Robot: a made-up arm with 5 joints.
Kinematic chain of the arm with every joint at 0, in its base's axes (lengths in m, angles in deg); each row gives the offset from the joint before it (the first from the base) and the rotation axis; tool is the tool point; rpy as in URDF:
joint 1: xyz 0 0 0.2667 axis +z
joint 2: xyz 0 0 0 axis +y
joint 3: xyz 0.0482 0 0.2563 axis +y
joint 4: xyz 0.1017 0 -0.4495 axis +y
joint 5: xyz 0.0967 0 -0.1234 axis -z
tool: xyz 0 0 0 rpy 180 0 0
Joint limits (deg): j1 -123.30..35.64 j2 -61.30..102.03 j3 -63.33..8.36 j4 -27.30..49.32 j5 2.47..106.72
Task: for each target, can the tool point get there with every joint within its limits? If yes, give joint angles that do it. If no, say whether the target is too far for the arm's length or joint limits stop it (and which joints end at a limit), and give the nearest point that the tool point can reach.
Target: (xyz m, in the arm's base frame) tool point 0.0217 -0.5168 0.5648
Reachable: yes | joints -87.60 -29.27 -45.56 -3.80 20.81
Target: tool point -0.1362 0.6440 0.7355
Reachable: no: joint limits stop it (at a limit: joint 2, joint 3, joint 4) | nearest point -0.0723 0.3421 0.3096 | short by 0.526 m
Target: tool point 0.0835 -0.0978 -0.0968
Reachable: yes | joints -49.51 4.92 2.94 23.14 31.30
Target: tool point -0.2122 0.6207 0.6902
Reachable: no: joint limits stop it (at a limit: joint 2, joint 3, joint 4) | nearest point -0.1131 0.3308 0.3096 | short by 0.489 m
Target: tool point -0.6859 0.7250 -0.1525
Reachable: no: too far | nearest point -0.2457 0.2597 0.0123 | short by 0.661 m
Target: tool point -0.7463 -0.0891 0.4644
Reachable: no: joint limits stop it (at a limit: joint 2, joint 3) | nearest point -0.3570 -0.0426 0.2909 | short by 0.429 m
